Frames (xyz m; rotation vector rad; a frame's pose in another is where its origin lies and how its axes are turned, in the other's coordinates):
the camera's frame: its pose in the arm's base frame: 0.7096 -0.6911 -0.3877 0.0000 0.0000 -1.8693
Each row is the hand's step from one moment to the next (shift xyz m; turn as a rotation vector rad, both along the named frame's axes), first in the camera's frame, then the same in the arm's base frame.
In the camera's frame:
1: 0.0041 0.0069 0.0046 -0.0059 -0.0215 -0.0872
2: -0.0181 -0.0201 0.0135 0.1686 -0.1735 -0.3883
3: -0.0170 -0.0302 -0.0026 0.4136 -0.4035 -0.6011
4: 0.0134 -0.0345 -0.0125 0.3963 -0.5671 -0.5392
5: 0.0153 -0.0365 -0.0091 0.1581 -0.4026 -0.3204
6: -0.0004 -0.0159 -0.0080 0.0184 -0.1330 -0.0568
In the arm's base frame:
1: 0.0054 -0.0059 0.0046 -0.0188 0.0120 -0.0872
2: -0.0139 0.0232 0.0135 -0.2154 -0.1101 -0.3883
3: -0.0239 0.0251 -0.0026 -0.5073 -0.2766 -0.6011
4: -0.0369 -0.0027 -0.0125 -0.6586 -0.2120 -0.5392
5: -0.0394 -0.0039 -0.0091 -0.4313 -0.0327 -0.3204
6: -0.0151 0.0051 -0.0080 -0.1325 0.0215 -0.0568

